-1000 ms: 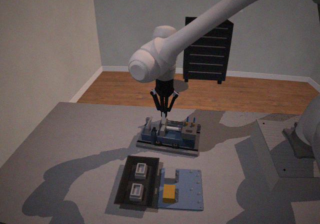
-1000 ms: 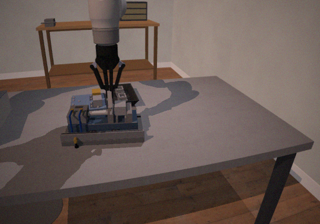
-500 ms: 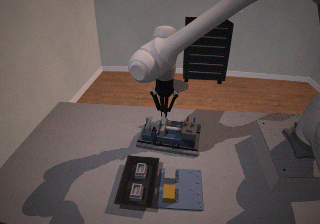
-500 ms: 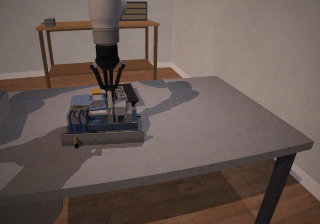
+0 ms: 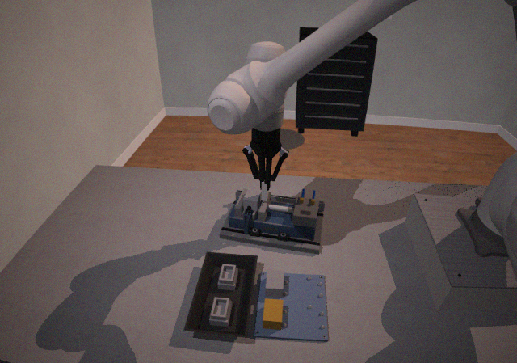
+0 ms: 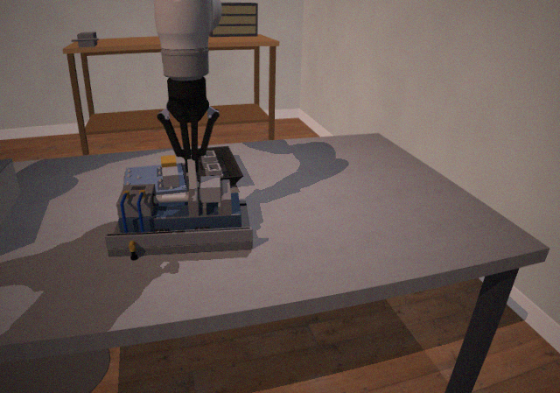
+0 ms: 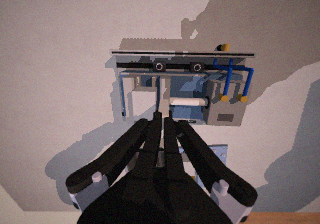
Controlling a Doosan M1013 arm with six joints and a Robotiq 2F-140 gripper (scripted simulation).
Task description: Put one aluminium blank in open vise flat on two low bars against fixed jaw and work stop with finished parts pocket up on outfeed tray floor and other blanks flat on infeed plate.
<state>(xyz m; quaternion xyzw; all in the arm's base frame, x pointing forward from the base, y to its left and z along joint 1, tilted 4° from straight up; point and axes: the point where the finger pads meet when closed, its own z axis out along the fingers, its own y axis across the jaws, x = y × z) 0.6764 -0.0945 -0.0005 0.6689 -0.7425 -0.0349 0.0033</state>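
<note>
My hand is 100 mm above the blue vise and 30 mm past it. Round my hand: brass blank (330 mm to the left, 120 mm below, 60 mm behind); then aluminium blank (240 mm to the left, 120 mm below, 50 mm behind); then infeed plate (290 mm to the left, 140 mm below, 100 mm behind).
</note>
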